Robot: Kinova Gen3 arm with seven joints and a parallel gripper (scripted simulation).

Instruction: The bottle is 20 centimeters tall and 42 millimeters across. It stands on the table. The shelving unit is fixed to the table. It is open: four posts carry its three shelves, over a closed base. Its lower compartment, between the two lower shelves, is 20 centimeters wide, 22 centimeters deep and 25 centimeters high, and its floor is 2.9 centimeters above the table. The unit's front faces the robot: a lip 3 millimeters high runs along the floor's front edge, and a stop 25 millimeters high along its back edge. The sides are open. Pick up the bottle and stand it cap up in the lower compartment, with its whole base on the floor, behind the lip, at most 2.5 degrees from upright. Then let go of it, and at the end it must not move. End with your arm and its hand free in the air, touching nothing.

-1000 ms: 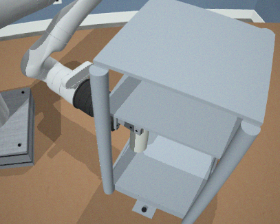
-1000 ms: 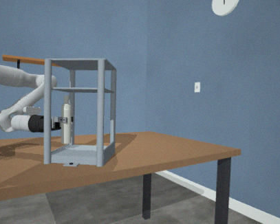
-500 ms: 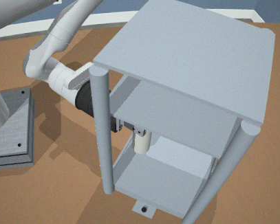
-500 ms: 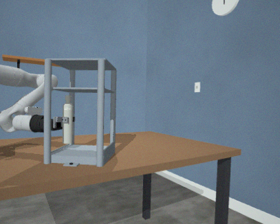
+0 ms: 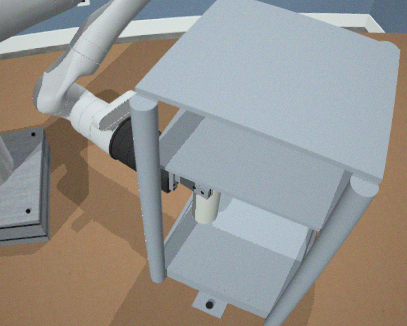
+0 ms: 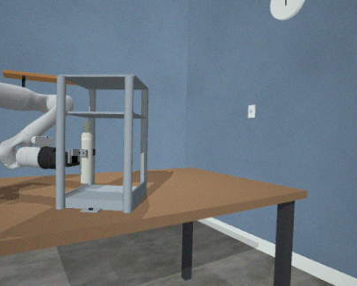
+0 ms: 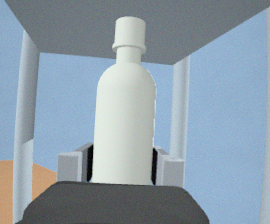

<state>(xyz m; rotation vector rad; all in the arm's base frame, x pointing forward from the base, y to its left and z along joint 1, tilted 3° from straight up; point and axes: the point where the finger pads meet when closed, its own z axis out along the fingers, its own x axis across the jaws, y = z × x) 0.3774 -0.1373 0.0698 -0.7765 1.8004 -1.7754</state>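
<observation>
My gripper is now 60 mm short of the shelving unit, 40 mm to the left of it and 40 mm below it.
</observation>
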